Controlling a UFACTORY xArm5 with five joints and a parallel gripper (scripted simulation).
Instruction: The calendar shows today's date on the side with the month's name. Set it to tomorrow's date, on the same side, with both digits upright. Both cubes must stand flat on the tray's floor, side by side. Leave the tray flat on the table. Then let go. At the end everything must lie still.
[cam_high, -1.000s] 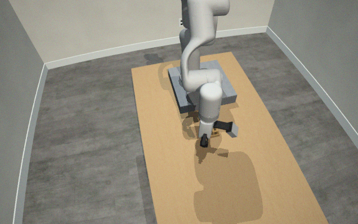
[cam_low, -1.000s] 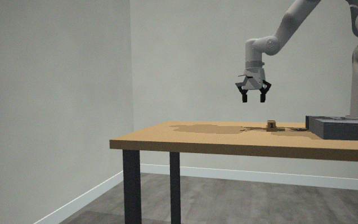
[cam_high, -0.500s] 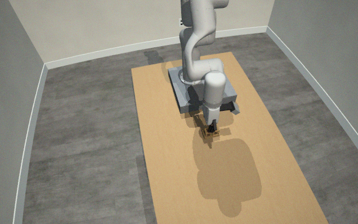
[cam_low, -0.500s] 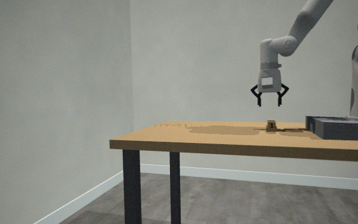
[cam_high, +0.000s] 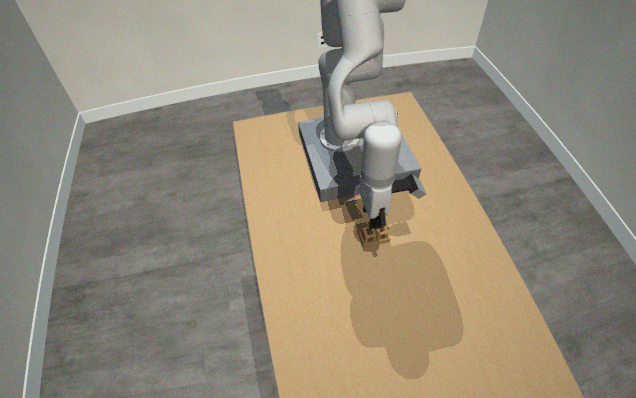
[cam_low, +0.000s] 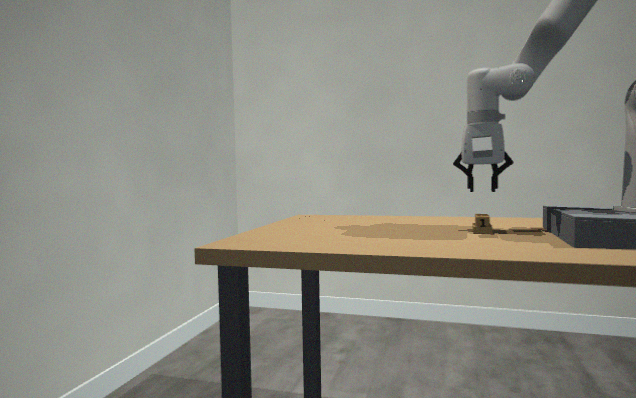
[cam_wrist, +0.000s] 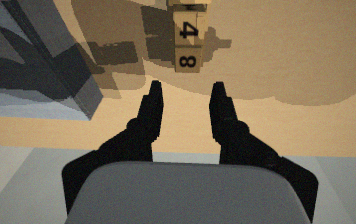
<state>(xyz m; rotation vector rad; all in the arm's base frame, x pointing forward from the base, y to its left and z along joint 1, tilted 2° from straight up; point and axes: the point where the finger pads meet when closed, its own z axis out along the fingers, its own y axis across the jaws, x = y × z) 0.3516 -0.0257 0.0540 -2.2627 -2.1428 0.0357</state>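
The wooden cube lies 90 mm below my hand. From my hand the other things lie so: wooden tray 20 mm to the left, 110 mm below.
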